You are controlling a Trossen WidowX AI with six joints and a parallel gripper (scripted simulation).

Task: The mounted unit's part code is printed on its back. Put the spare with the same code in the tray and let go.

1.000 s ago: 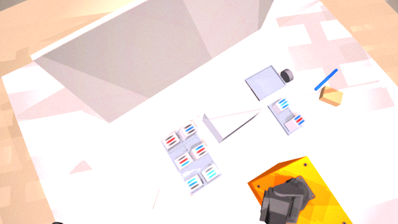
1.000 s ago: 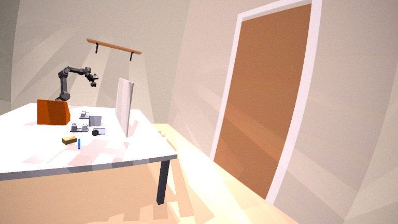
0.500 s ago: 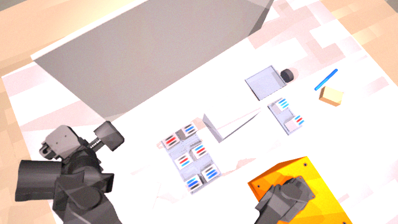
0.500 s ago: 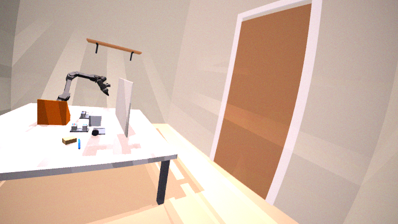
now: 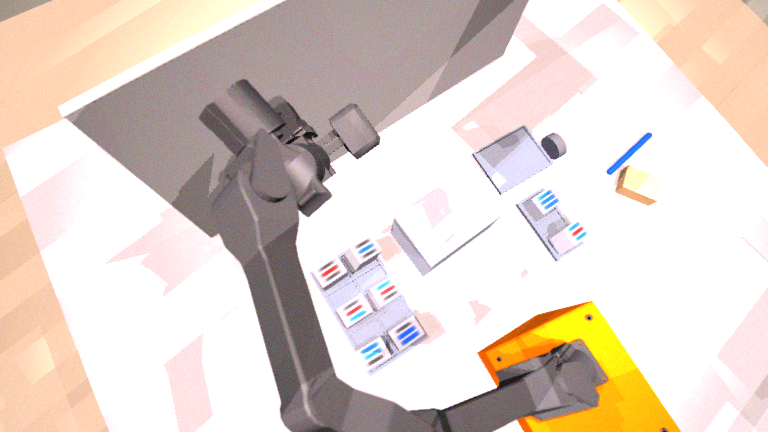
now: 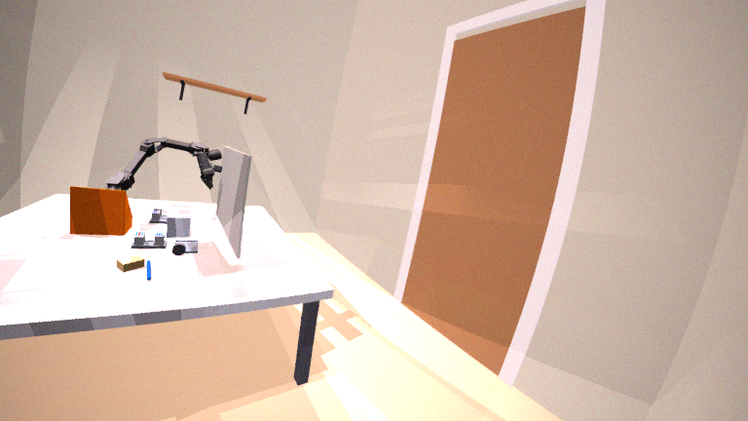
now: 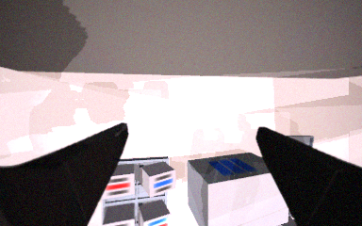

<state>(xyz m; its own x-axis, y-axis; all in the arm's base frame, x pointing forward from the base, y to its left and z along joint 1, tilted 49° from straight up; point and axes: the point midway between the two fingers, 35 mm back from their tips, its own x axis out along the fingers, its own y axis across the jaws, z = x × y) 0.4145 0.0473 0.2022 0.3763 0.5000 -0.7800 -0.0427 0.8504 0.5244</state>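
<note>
My gripper tip is now 34 cm to the left of the rack, 24 cm past it and 20 cm above it. Also, from my gripper tip: grey tray (36 cm to the right, 20 cm below, 9 cm behind); white mounted unit (16 cm below, 15 cm to the right, 14 cm behind); tall grey panel (14 cm to the right, 9 cm ahead, 2 cm above).
</note>
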